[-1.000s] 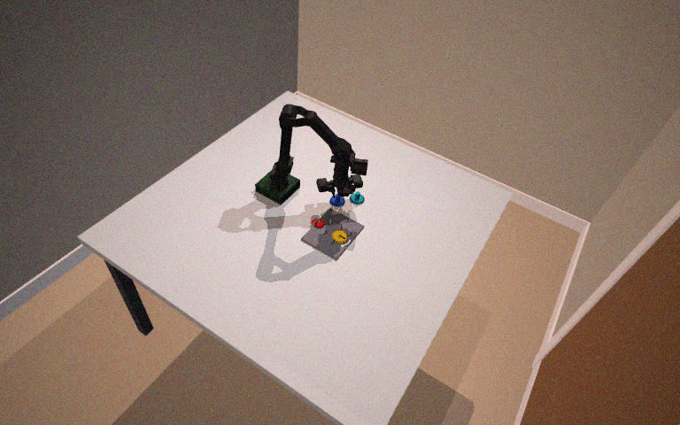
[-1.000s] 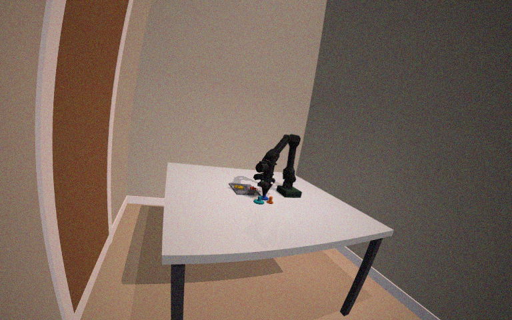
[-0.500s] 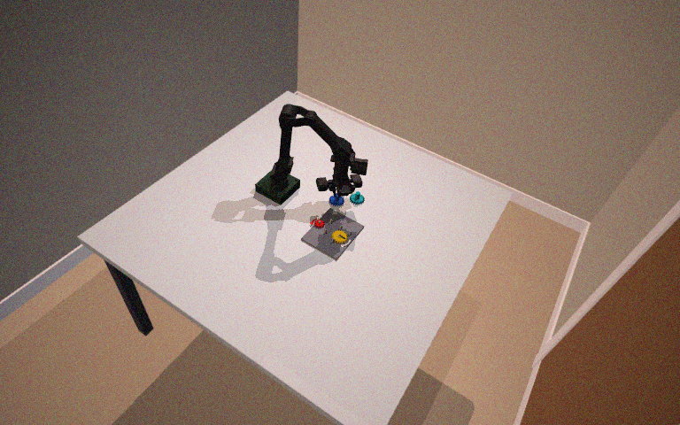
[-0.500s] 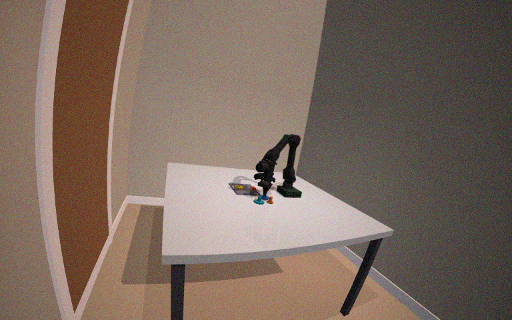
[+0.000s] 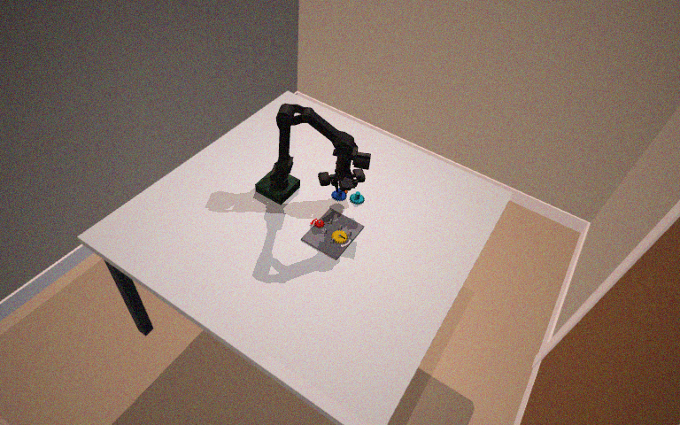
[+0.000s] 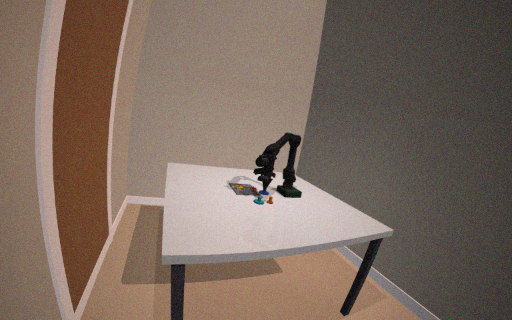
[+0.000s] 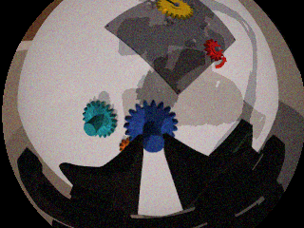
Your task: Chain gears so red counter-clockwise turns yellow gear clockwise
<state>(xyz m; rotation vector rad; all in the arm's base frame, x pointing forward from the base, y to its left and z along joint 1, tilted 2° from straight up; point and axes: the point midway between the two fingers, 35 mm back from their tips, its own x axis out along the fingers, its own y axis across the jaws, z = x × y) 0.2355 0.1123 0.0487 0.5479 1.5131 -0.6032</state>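
My gripper tip is now 16 cm to the left of the red gear, 5 cm above it and 1 cm short of it. Also, from my gripper tip: orange gear (7 cm to the left, 5 cm below, 2 cm behind); blue gear (1 cm below); teal gear (7 cm to the left, 5 cm below, 5 cm ahead).
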